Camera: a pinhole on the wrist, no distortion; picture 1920 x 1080 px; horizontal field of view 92.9 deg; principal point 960.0 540.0 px. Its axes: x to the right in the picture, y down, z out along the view. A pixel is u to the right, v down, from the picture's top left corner.
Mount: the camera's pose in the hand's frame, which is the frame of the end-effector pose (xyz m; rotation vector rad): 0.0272 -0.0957 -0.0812 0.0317 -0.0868 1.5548
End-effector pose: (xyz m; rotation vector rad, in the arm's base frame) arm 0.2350 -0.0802 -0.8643 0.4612 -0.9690 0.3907
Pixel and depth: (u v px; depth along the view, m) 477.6 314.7 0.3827
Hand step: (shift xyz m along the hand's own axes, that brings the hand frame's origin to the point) 0.1052 -0.3277 0.2881
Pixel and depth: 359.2 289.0 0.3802
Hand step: 0.1147 -0.3756 0.2823
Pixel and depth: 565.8 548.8 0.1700
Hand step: 0.0185 -0.1817 0.0826
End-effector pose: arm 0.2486 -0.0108 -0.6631 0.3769 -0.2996 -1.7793
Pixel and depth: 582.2 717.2 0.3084
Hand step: -0.0454 -0.2452 0.2144
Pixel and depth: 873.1 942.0 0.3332
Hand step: -0.1318 -0.1500 0.2434
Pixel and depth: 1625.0 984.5 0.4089
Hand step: -0.1823 0.1739 0.3420
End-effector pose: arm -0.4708 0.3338 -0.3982 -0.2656 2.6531 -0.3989
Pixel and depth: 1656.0 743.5 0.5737
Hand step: -0.1151 0.2995 0.5192
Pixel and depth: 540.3 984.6 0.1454
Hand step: -0.0497 -0.1722 0.0562
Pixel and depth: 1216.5 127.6 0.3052
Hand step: 0.1553 -0.0354 0.2342
